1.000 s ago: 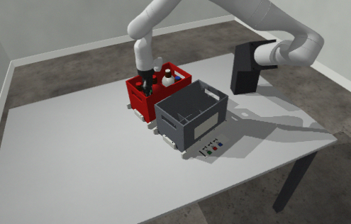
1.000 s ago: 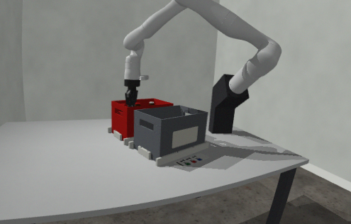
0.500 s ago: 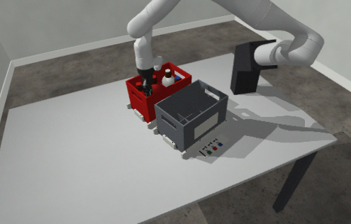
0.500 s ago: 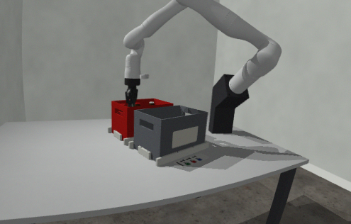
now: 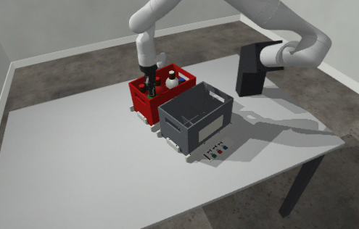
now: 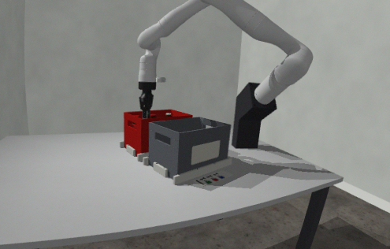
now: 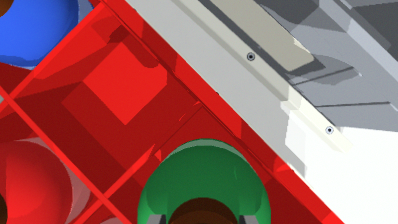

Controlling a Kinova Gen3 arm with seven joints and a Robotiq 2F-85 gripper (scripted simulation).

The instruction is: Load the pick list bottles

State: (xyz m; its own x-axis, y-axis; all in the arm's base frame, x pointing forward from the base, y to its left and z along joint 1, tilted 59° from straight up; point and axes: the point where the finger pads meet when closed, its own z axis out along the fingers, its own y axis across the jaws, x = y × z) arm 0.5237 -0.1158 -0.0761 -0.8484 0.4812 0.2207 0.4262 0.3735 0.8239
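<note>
Right now my hand is 7 cm above the green-label bottle. From my hand the other things lie so: red crate: 10 cm below, 7 cm to the right, 7 cm behind; then blue-label bottle: 16 cm behind, 10 cm below, 5 cm to the right; then white-label bottle: 14 cm to the right, 14 cm behind, 10 cm below.
</note>
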